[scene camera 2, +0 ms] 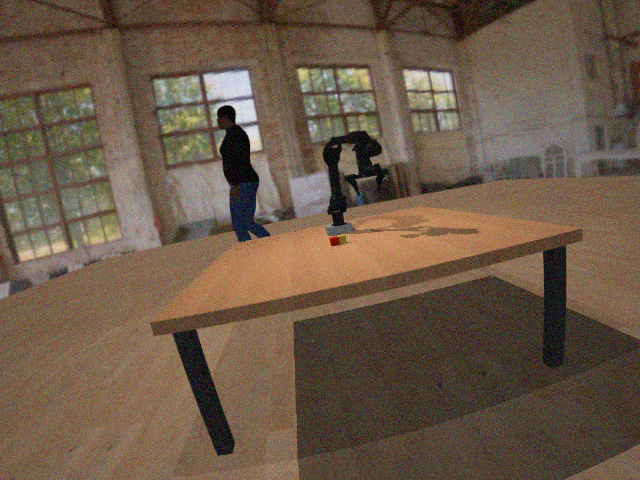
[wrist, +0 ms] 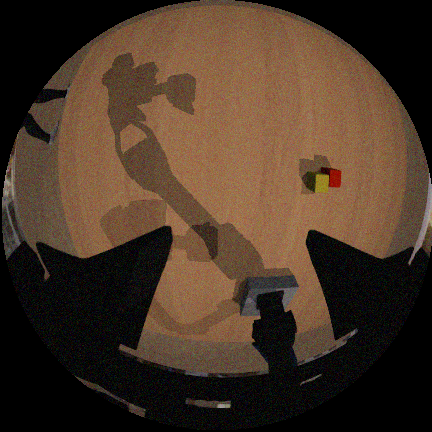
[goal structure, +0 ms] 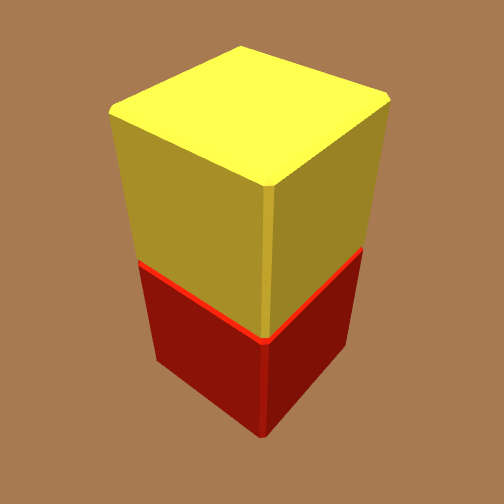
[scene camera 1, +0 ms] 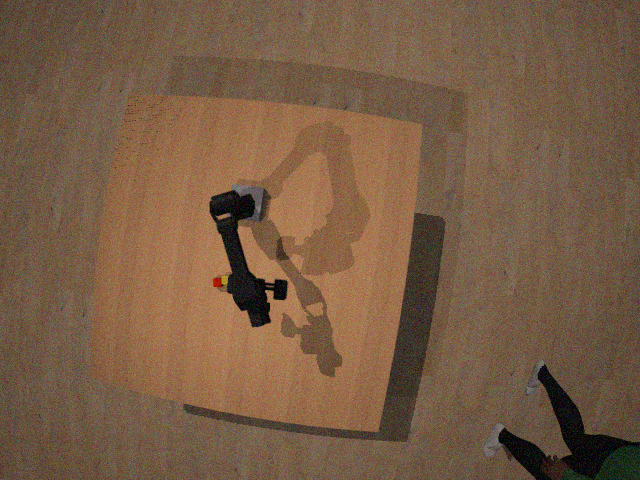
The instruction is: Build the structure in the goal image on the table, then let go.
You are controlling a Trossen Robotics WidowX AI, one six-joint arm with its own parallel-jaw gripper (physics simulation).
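Places are measured from the arm's base along level axes (x left, y back, z up), in centimetres.
Pixels of known places: gripper, fingertip midpoint: [scene camera 2: 369, 194] [wrist: 243, 235]; arm's base, link origin: [scene camera 2: 338, 224] [wrist: 269, 299] [scene camera 1: 245, 206].
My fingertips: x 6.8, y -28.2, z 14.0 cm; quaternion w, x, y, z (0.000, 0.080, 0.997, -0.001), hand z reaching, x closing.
For each thing: its top centre in the pictures, then the offset to it from my fingertips. Level surfaces: height alone.
- red cube, top centre: [wrist: 335, 178] [scene camera 1: 217, 282] [scene camera 2: 333, 237] dy +0.0, dx -19.6, dz -15.0 cm
- yellow cube, top centre: [wrist: 321, 183] [scene camera 1: 225, 280] [scene camera 2: 340, 235] dy +0.9, dx -16.1, dz -15.0 cm
- table, surface height: dz -18.2 cm
A red cube [scene camera 1: 217, 282] [scene camera 2: 334, 240] [wrist: 335, 178] and a yellow cube [scene camera 1: 224, 279] [scene camera 2: 342, 239] [wrist: 322, 183] sit side by side on the table [scene camera 1: 155, 335] [scene camera 2: 258, 279] [wrist: 240, 100], very close together. In the wrist view they are right of centre, with the yellow cube left of the red one. My gripper [scene camera 2: 370, 192] [wrist: 243, 235] is open and empty, high above the table. In the wrist view the cubes lie beyond the right fingertip. In scene camera 1 the arm hides part of the gripper and comes close to the yellow cube's right side.
The arm's grey base [scene camera 1: 261, 195] [scene camera 2: 338, 228] [wrist: 272, 282] stands on the table behind the cubes as seen in scene camera 2. Arm shadows fall across the table. A person in black and blue [scene camera 2: 237, 155] and another person's legs [scene camera 1: 560, 403] are off the table.
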